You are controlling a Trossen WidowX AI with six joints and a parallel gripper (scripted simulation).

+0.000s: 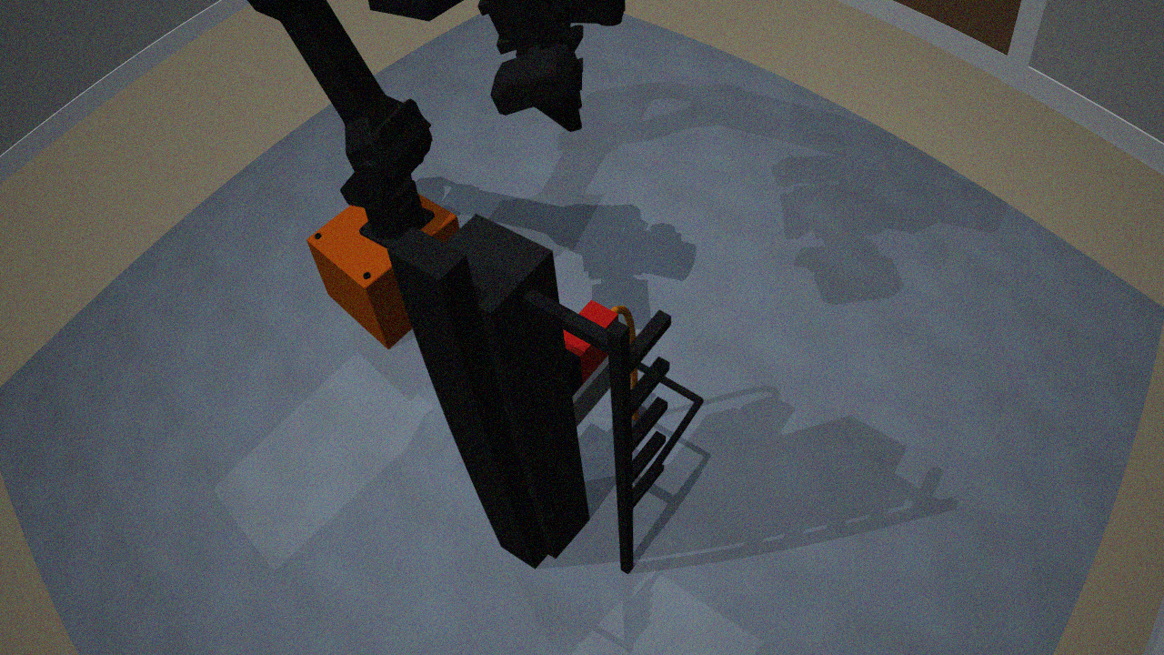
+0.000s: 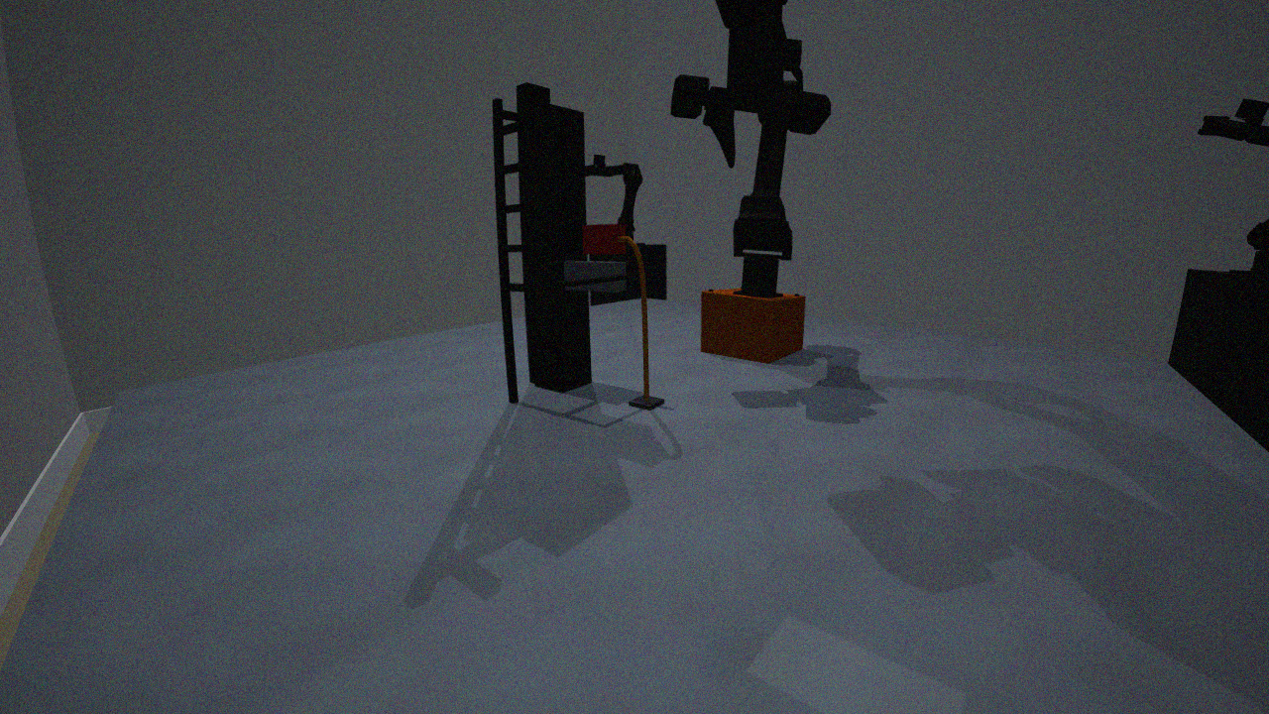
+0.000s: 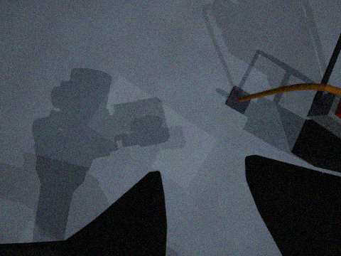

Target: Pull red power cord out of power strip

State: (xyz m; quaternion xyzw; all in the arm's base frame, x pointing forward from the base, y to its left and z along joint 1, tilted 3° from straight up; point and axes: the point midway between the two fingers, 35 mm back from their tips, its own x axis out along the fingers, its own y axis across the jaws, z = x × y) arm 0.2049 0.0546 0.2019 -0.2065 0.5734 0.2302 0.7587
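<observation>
My gripper tip is 10 cm short of the red plug, 15 cm to the left of it and 7 cm above it. Also, from my gripper tip: foot (10 cm ahead, 8 cm to the right, 27 cm below); then black tower (10 cm ahead, 25 cm to the right, 8 cm below).
</observation>
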